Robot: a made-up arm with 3 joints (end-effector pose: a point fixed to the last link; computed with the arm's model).
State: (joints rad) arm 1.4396 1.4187 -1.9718
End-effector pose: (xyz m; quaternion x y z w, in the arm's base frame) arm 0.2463 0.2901 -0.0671 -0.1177 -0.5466 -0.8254 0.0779
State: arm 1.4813 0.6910 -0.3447
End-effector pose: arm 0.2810 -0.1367 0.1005 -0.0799 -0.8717 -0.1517 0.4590
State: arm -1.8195 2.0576 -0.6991
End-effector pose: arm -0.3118 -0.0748 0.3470 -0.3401 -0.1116 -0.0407 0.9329
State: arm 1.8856 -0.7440 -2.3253
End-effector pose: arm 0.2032 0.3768 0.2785 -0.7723 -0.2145 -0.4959 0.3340
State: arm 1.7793 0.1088 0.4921
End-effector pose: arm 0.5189 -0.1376 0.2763 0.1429 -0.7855 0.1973 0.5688
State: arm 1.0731 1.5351 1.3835
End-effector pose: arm 0.4618 0.0657 0.3433 0.1681 -0.7429 0.6153 0.2030
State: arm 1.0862 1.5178 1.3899
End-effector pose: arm 0.4656 0.0676 0.3464 0.1701 -0.7405 0.6174 0.2040
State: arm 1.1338 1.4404 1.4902
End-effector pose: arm 0.4865 0.0981 0.3583 0.1898 -0.7056 0.6509 0.2057
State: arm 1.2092 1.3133 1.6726
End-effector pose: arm 0.5165 0.1546 0.3705 0.2261 -0.6384 0.7069 0.2042
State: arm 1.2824 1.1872 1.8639
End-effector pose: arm 0.5380 0.2136 0.3728 0.2647 -0.5629 0.7579 0.1966
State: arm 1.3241 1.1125 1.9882
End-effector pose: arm 0.5457 0.2507 0.3685 0.2894 -0.5117 0.7867 0.1882
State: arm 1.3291 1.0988 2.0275
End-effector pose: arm 0.5459 0.2622 0.3644 0.2965 -0.4954 0.7953 0.1847
